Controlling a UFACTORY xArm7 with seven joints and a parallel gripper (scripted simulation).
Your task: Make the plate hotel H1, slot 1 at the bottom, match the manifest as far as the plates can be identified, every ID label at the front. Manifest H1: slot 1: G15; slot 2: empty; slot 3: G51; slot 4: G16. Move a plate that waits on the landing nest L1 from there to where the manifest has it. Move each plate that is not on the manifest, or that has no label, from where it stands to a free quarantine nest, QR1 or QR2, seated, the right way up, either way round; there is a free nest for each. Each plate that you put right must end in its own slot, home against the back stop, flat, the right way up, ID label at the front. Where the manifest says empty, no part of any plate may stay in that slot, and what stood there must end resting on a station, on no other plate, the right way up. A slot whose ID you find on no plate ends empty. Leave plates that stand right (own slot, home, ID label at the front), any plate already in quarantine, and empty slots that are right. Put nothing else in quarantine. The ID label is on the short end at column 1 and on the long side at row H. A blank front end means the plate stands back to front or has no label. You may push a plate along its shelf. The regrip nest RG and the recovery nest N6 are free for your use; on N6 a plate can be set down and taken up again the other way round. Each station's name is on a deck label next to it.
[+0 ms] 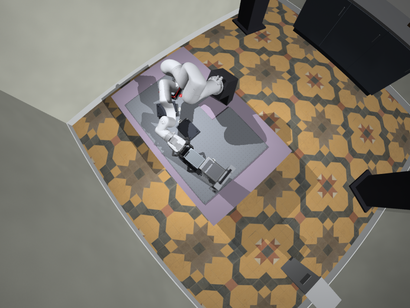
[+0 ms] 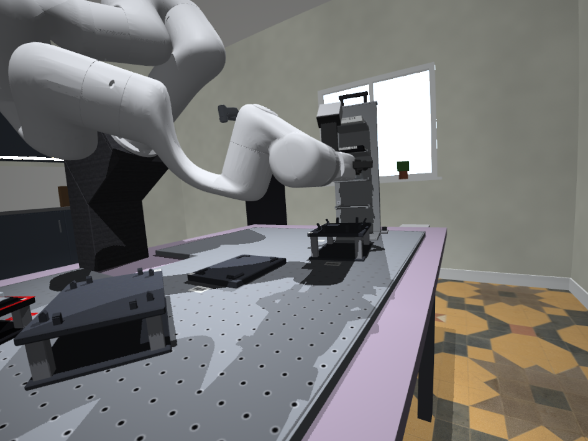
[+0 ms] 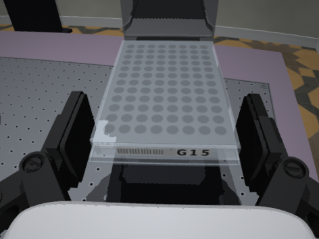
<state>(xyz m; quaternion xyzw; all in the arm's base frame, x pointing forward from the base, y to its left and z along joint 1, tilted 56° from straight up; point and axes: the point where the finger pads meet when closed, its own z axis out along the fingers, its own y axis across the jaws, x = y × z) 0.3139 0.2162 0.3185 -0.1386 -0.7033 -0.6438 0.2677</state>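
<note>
My gripper is now 5 cm to the right of the clear plate labelled G15, 2 cm past it and 2 cm above it. Also, from my hand: slot mark 2 (23 cm to the left, 15 cm behind, 1 cm below); H1 deck label (20 cm below, 14 cm behind, 11 cm to the left); black plate labelled G51 (19 cm to the left, 7 cm behind, 6 cm above).
</note>
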